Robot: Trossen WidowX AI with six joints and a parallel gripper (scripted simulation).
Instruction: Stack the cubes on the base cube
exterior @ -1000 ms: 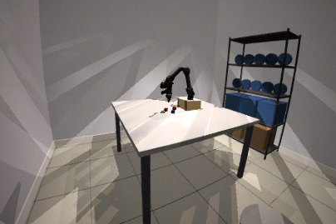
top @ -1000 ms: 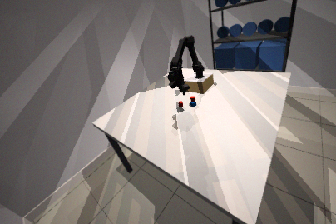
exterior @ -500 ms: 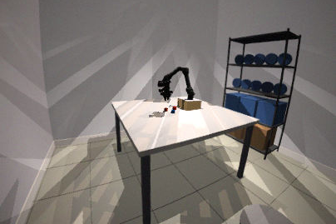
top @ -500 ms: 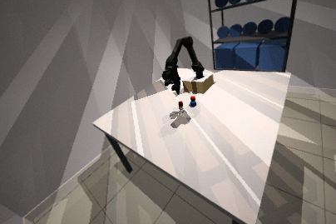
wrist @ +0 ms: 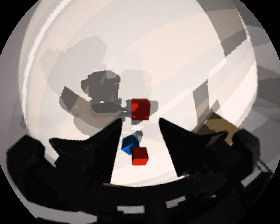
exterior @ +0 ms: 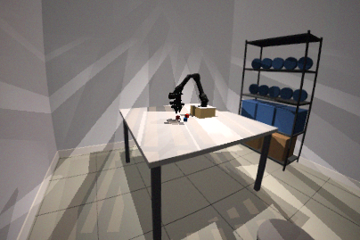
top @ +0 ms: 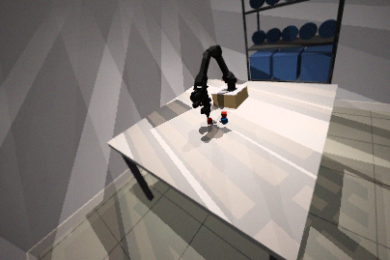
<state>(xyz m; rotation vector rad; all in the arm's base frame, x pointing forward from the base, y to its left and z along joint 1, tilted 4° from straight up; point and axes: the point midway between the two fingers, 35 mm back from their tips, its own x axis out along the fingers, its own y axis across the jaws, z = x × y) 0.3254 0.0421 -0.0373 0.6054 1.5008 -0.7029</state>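
Right now my gripper tip is 6 cm past the blue cube, 9 cm to the right of it and 4 cm above it.
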